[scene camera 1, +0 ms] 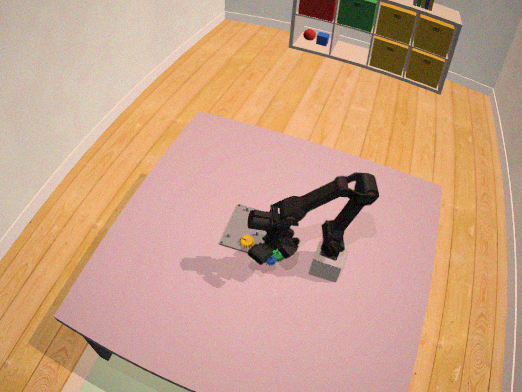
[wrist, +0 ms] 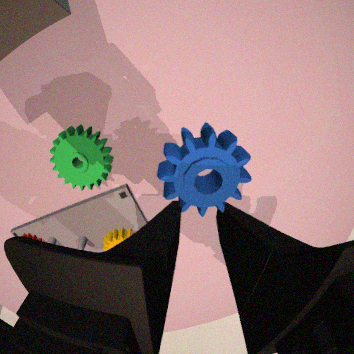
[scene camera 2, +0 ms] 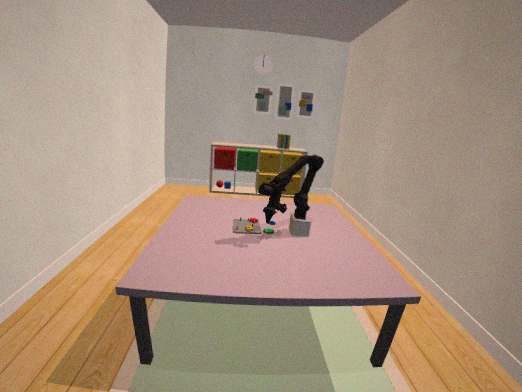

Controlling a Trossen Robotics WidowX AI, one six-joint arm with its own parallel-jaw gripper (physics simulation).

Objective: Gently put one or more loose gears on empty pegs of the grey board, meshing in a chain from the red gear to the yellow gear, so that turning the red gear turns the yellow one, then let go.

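Places are measured from the arm's base along level axes (x back, y right, z up), in metres.
Where they show: gripper, fingertip midpoint: (wrist: 198,208) (scene camera 2: 267,222); arm's base at its link origin: (scene camera 1: 330,250) (scene camera 2: 300,217).
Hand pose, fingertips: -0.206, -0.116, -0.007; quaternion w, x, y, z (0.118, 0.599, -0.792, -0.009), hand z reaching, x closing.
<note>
Each offset is from my fingertips to the top centre of the thing, as dx, dy, dz. Level surfaces: height alone.
My gripper (scene camera 1: 273,255) (scene camera 2: 270,221) (wrist: 198,208) is shut on the blue gear {+0.024, -0.005, +0.015} (scene camera 1: 270,261) (scene camera 2: 272,223) (wrist: 208,172), held by its rim at the fingertips above the table, its hole visible. The green gear {+0.019, +0.090, -0.082} (scene camera 1: 278,255) (scene camera 2: 268,231) (wrist: 80,157) lies loose on the table beside the board. The grey board {-0.119, +0.154, -0.068} (scene camera 1: 234,226) (scene camera 2: 242,230) (wrist: 95,217) carries the yellow gear {-0.102, +0.090, -0.073} (scene camera 1: 247,241) (scene camera 2: 249,228) (wrist: 118,238) and the red gear {-0.078, +0.232, -0.074} (scene camera 2: 253,220) (wrist: 32,237). Bare pegs show between these two gears in the wrist view; the left finger hides part of the board there. The arm mostly hides the red gear in scene camera 1.
The arm's grey base block (scene camera 1: 326,269) (scene camera 2: 300,226) stands on the pink table {dz -0.098} (scene camera 1: 280,335) (scene camera 2: 260,270), to the right of the board and gears. A cube shelf with coloured bins stands on the floor by the far wall, beyond the table.
</note>
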